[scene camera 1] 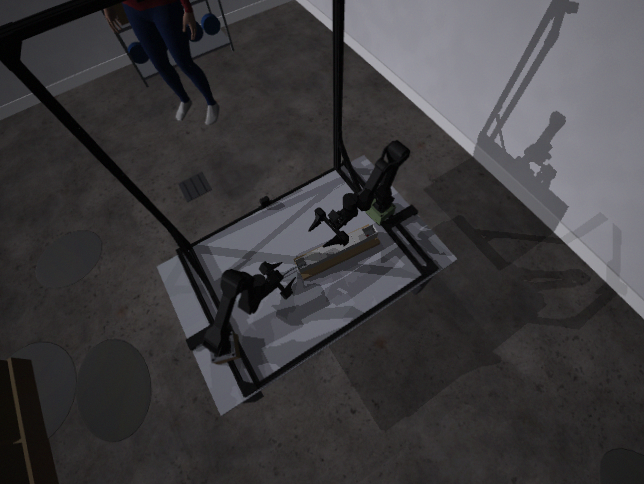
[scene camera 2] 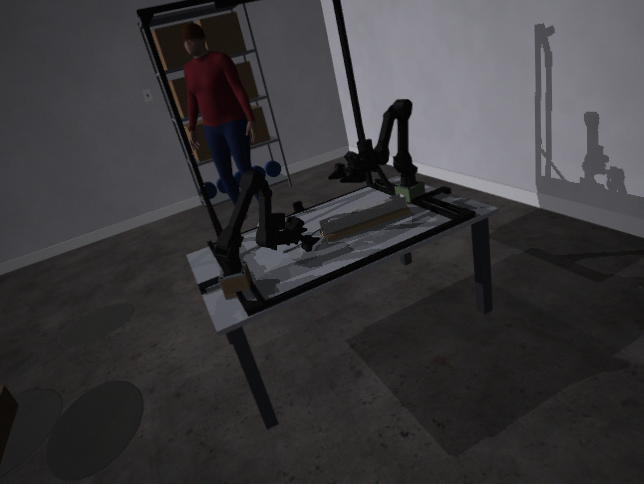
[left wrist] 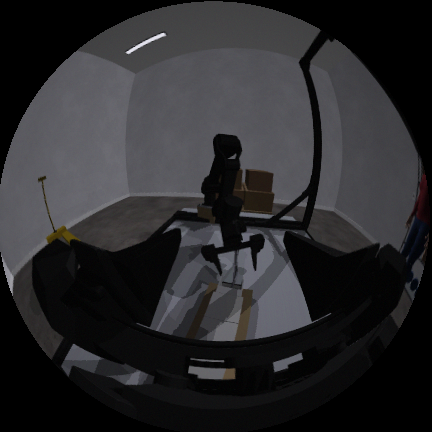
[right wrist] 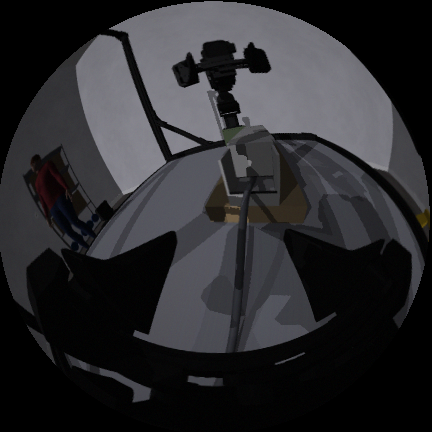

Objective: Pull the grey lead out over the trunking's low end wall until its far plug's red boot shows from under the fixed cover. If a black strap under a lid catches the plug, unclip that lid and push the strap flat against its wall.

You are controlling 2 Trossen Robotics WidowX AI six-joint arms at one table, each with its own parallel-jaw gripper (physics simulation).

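Where they show: left gripper, fingertip midpoint: (scene camera 1: 315, 239) (scene camera 2: 334, 180) (left wrist: 234, 235) (right wrist: 220, 45); right gripper, fingertip midpoint: (scene camera 1: 288, 269) (scene camera 2: 313, 234) (left wrist: 238, 273) (right wrist: 232, 235); left arm's base, origin of the base link: (scene camera 1: 381, 205) (scene camera 2: 409, 184) (right wrist: 232, 127); right arm's base, origin of the base link: (scene camera 1: 221, 346) (scene camera 2: 232, 270) (left wrist: 209, 203).
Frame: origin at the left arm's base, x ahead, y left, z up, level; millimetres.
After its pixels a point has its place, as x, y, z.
The grey trunking (scene camera 1: 325, 255) (scene camera 2: 359, 214) (left wrist: 220, 311) lies on a wooden base (right wrist: 275, 214) @(502, 4, -62). The grey lead (right wrist: 240, 270) @(562, -35, -48) (left wrist: 235, 264) @(578, -36, -53) comes out over the low end wall (right wrist: 252, 192) @(496, -18, -35) and runs along the table toward the right wrist camera. My right gripper (scene camera 1: 287, 271) @(534, -40, -46) (left wrist: 238, 273) @(534, -40, -46) (right wrist: 232, 235) @(534, -40, -46) is open, its fingers apart on either side of the lead, beyond the trunking's end. My left gripper (scene camera 1: 318, 237) @(399, 3, 164) (right wrist: 220, 45) @(399, 3, 164) is open and empty, raised above the trunking. The red boot, the plug and a black strap cannot be made out.
A black frame (scene camera 1: 337, 93) @(-7, -339, 425) (left wrist: 317, 150) @(828, -450, 351) rises from the edges of the white table (scene camera 1: 229, 403) @(1052, 251, -75) (scene camera 2: 231, 320) @(1042, 246, -74). The left arm's green mount (scene camera 1: 381, 212) @(28, 29, 2) (scene camera 2: 409, 191) @(45, 49, -10) stands close behind the trunking's far end. A person (scene camera 2: 216, 93) stands behind the table by a shelf rack.
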